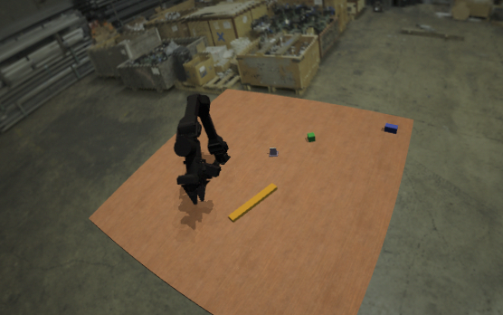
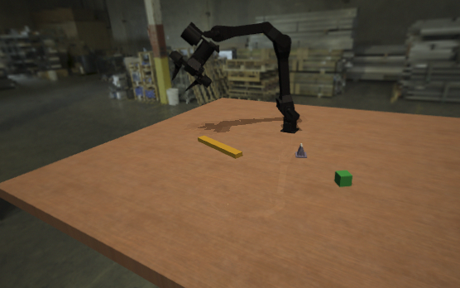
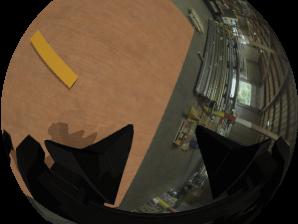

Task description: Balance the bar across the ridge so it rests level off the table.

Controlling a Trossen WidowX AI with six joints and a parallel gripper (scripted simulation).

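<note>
Now: the yellow bar 4 cm ahead of my gripper tip, 21 cm to the left of it and 21 cm below it. Round my gripper tip: blue block 48 cm ahead, 88 cm to the left, 21 cm below; green cube 11 cm ahead, 67 cm to the left, 21 cm below.
</note>
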